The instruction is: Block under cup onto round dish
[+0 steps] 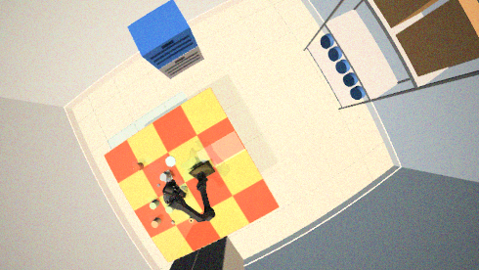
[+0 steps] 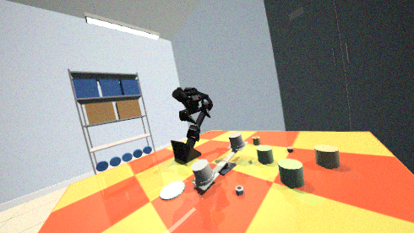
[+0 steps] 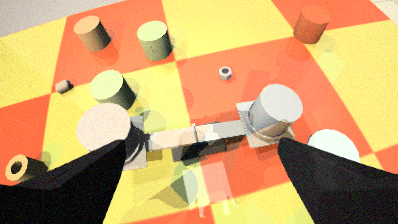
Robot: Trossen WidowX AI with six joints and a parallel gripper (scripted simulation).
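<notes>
The cup lies 70 mm ahead of my gripper tip, 160 mm to the right of it and 190 mm below it. From my gripper tip the other things lie so: balance beam (100 mm ahead, 220 mm below); then round pale dish (20 mm behind, 230 mm to the right, 240 mm below); then pale green block (80 mm ahead, 140 mm to the right, 210 mm below).
</notes>
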